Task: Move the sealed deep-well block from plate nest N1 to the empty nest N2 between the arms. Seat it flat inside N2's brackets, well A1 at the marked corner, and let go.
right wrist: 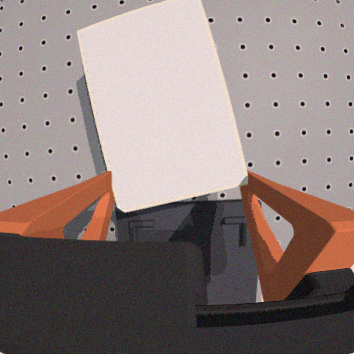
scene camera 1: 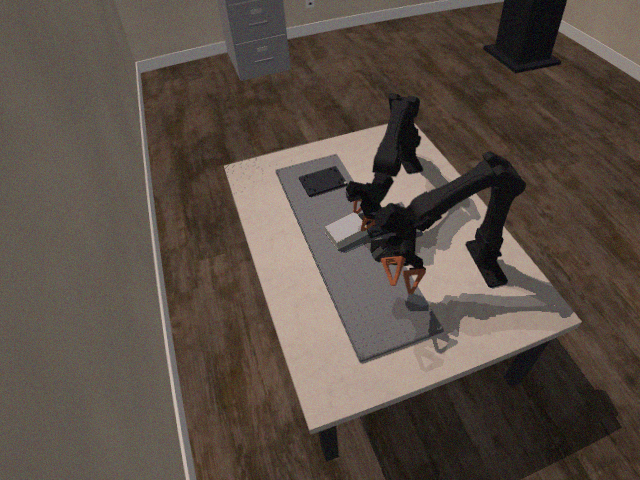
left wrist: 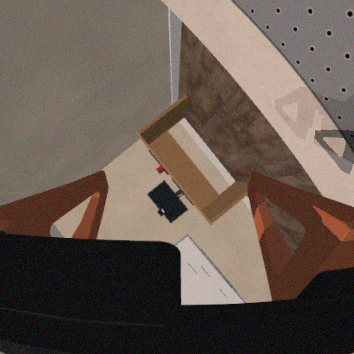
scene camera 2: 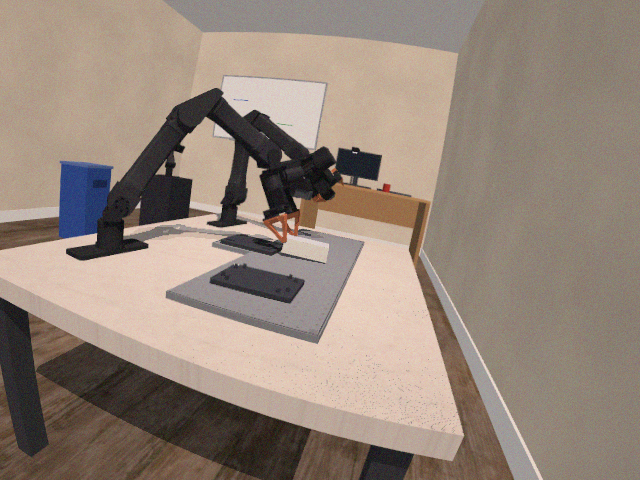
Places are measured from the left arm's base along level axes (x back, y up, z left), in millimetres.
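Where they show: left gripper, fingertip midpoint: (scene camera 1: pixel 402 290) (left wrist: pixel 177 178); right gripper, fingertip midpoint: (right wrist: pixel 177 178) (scene camera 1: pixel 358 222) (scene camera 2: pixel 290 240); left arm's base, link origin: (scene camera 1: pixel 485 263) (scene camera 2: pixel 227 223); right arm's base, link origin: (scene camera 1: pixel 407 158) (scene camera 2: pixel 109 250).
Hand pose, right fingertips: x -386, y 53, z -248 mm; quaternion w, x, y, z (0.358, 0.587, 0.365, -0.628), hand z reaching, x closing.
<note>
Each offset is from my right fingertips to the top centre of the thing. Level surfaces: height alone.
The white-topped deep-well block @(dz +14, dx -48, dy +12 mm) (scene camera 1: pixel 342 227) (scene camera 2: pixel 310 249) (right wrist: pixel 160 105) is held by one end in my right gripper (scene camera 1: pixel 361 215) (scene camera 2: pixel 289 237) (right wrist: pixel 177 178), which is shut on it. It hangs low over the grey perforated deck, turned at an angle to the dark nest N2 @(dz -17, dx +105, dy -22 mm) (scene camera 2: pixel 242 242) (right wrist: pixel 232 275). Its held end is by N2's near edge in the right wrist view; N2's corner brackets show there. The marked corner and well A1 cannot be made out. Nest N1 @(dz -291, dx -69, dy -18 mm) (scene camera 1: pixel 321 180) (scene camera 2: pixel 256 282) is empty. My left gripper (scene camera 1: pixel 402 288) (left wrist: pixel 177 178) is open and empty, above the deck's other end.
The grey deck @(dy -40 mm) (scene camera 1: pixel 330 279) (scene camera 2: pixel 330 289) lies on the pale table @(dy -53 mm) (scene camera 1: pixel 289 330) (scene camera 2: pixel 382 330). The left arm's forearm and wrist are close beside the right gripper in scene camera 1. A desk with a monitor (scene camera 2: pixel 358 163) (left wrist: pixel 167 201) stands away from the table.
</note>
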